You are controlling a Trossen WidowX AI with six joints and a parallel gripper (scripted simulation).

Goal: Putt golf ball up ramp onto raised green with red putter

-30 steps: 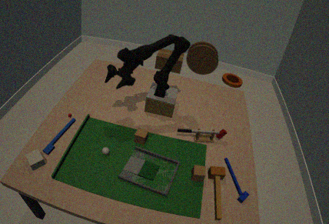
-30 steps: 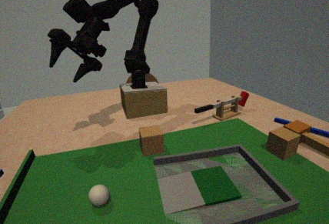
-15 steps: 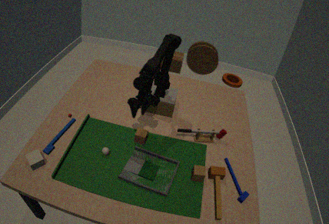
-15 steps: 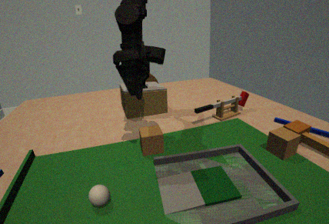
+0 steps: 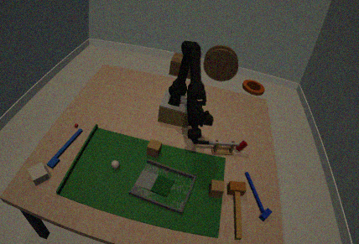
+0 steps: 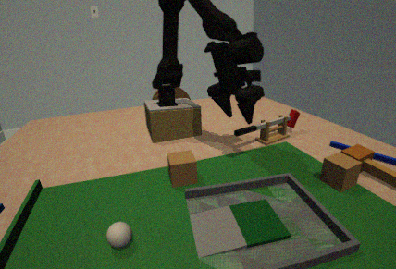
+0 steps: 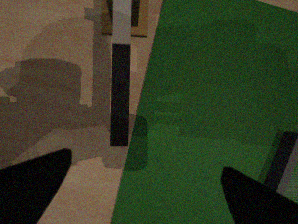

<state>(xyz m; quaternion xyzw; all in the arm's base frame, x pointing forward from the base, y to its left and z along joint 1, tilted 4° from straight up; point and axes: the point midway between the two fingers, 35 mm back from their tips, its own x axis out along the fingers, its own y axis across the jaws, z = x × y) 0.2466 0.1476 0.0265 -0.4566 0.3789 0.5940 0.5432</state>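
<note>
Right now my gripper tip is 16 cm to the right of the wooden stand, 7 cm above it and 5 cm past it. From my gripper tip the other things lie so: white golf ball: 34 cm to the right, 22 cm ahead, 8 cm below; pale block: 68 cm to the right, 42 cm ahead, 8 cm below; blue putter: 36 cm to the left, 21 cm ahead, 9 cm below.
</note>
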